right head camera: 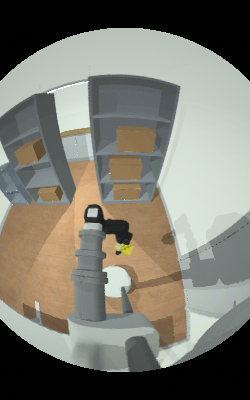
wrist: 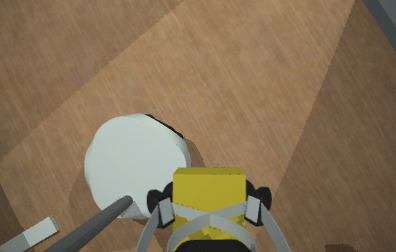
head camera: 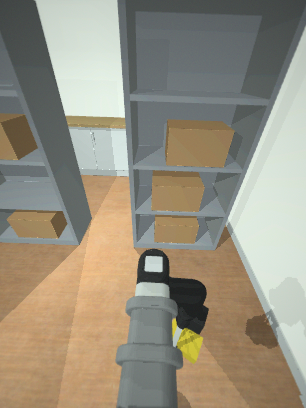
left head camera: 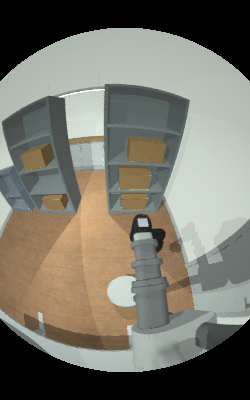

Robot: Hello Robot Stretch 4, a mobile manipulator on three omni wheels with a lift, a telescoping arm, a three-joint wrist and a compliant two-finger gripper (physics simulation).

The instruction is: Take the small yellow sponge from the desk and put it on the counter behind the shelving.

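Where they show: gripper, fingertip midpoint: [right head camera: 120, 247] [wrist: 208, 194]; robot's base, link origin: [right head camera: 113, 280] [wrist: 145, 162] [left head camera: 124, 290].
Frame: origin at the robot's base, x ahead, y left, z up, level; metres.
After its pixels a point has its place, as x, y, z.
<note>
The yellow sponge [head camera: 190, 344] @(0.245, -0.123, 0.880) [right head camera: 125, 249] @(0.243, -0.116, 0.880) [wrist: 209, 190] @(0.277, -0.075, 0.881) is held in the air above the wooden floor. My gripper [wrist: 208, 194] @(0.270, -0.087, 0.838) is shut on it, with one fingertip pressed against each side in the wrist view. In the left head camera view the sponge is hidden behind the arm. The counter [head camera: 96, 122] @(2.973, 1.011, 0.883) [left head camera: 86, 140] @(2.832, 0.861, 0.877) [right head camera: 76, 132] @(2.846, 0.989, 0.883), with a brown top and white cabinet fronts, stands at the back wall and shows through the gap between two grey shelf units. The shelf units hide the rest of it. The desk cannot be made out in these views.
The right shelf unit [head camera: 125, 125] @(1.288, 0.228, 1.253) [left head camera: 106, 150] @(1.293, 0.197, 1.109) [right head camera: 95, 140] @(1.358, 0.192, 1.098) and the left shelf unit [head camera: 62, 130] @(1.612, 0.845, 1.110) [left head camera: 65, 150] @(1.568, 0.844, 1.060) [right head camera: 56, 145] @(1.538, 0.843, 1.043) hold brown boxes. Wooden floor runs between them to the counter. A white wall [head camera: 270, 190] @(1.325, -0.951, 0.777) is on the right. My round white base [wrist: 135, 162] @(0.019, 0.013, 0.187) is below.
</note>
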